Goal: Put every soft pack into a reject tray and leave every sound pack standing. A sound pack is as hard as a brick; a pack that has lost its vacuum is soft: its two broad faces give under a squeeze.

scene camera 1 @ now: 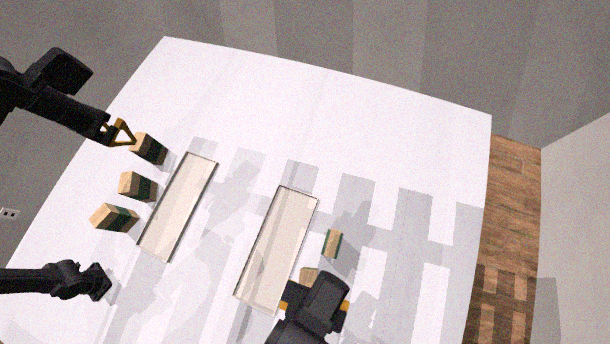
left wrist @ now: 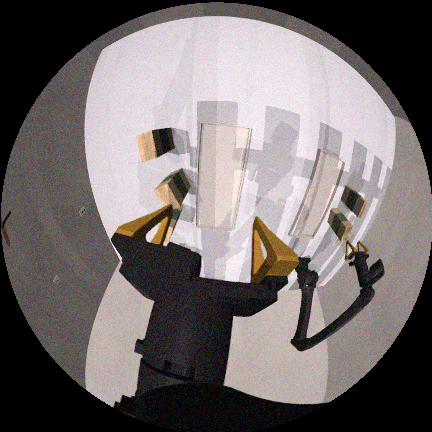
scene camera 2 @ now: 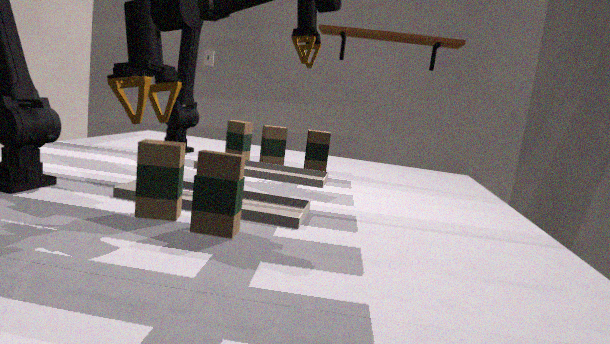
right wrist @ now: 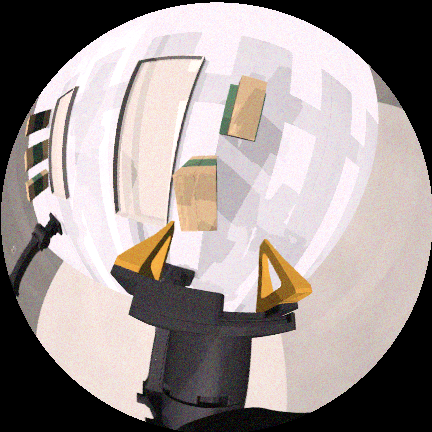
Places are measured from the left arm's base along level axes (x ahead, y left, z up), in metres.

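Pixels of known places: left gripper, fingertip midpoint: (scene camera 1: pixel 123 137) (left wrist: pixel 212 213) (scene camera 2: pixel 306 65); right gripper, fingertip midpoint: (left wrist: pixel 352 240) (scene camera 2: pixel 151 123) (right wrist: pixel 219 234); left arm's base, link origin: (scene camera 1: pixel 97 281) (right wrist: pixel 55 222); right arm's base, link origin: (left wrist: pixel 299 261) (scene camera 2: pixel 21 185) (right wrist: pixel 175 272).
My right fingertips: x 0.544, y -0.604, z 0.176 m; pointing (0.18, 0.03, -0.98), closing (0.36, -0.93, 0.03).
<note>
For each thing: its middle in the pictures, then the offset to it from my right fingertips. Level surfaces: height alone.
- nearer tray, body centre: (right wrist: pixel 143 136) (scene camera 2: pixel 215 199) (scene camera 1: pixel 276 245) (left wrist: pixel 318 199) dx +0.008, dy +0.182, dz -0.165 m
- pack, body centre: (right wrist: pixel 240 113) (scene camera 2: pixel 218 193) (scene camera 1: pixel 331 244) (left wrist: pixel 353 200) dx +0.126, dy +0.046, dz -0.106 m
- white table, surface height: dz -0.176 m
Two tan packs with green bands stand upright beside the nearer tray (scene camera 1: pixel 276 250) (scene camera 2: pixel 280 218) (right wrist: pixel 155 135): one pack (scene camera 1: pixel 332 243) (scene camera 2: pixel 217 195) (right wrist: pixel 250 107) farther from the arm bases, the other (scene camera 1: pixel 308 276) (scene camera 2: pixel 160 180) (right wrist: pixel 197 195) nearer. My right gripper (scene camera 1: pixel 314 305) (scene camera 2: pixel 150 122) (right wrist: pixel 219 234) is open and empty above the nearer one. Three more packs (scene camera 1: pixel 148 148) (scene camera 1: pixel 138 186) (scene camera 1: pixel 115 218) stand beside the other tray (scene camera 1: pixel 178 207) (left wrist: pixel 223 175). My left gripper (scene camera 1: pixel 126 137) (scene camera 2: pixel 308 62) (left wrist: pixel 212 213) is open and empty, high above these packs. Both trays look empty. Softness cannot be seen.
The white table (scene camera 1: pixel 300 100) carries both trays and striped shadows. The left arm's base (scene camera 1: pixel 75 280) stands at the lower left in scene camera 1. The right arm's base (scene camera 2: pixel 22 160) is at the left in scene camera 2. A wooden shelf (scene camera 2: pixel 395 36) hangs on the wall.
</note>
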